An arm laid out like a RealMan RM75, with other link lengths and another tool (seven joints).
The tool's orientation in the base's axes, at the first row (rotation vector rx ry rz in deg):
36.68 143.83 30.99
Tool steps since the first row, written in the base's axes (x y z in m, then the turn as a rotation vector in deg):
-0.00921 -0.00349 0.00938 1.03 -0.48 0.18
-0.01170 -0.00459 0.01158 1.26 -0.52 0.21
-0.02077 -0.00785 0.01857 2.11 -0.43 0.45
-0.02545 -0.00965 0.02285 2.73 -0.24 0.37
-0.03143 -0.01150 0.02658 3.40 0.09 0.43
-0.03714 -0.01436 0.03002 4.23 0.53 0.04
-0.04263 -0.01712 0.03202 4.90 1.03 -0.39
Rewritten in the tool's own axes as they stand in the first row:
0.00189 -0.00141 -0.01339 -1.11 0.04 0.30
0.00244 -0.00208 -0.01679 -1.32 0.10 0.39
0.00520 -0.00441 -0.02813 -2.01 0.57 0.68
0.00632 -0.00538 -0.03455 -2.36 0.90 1.13
0.00861 -0.00710 -0.04126 -2.72 1.42 1.53
0.01027 -0.00968 -0.04783 -2.99 1.86 2.40
0.01232 -0.01279 -0.05311 -3.09 2.29 3.23

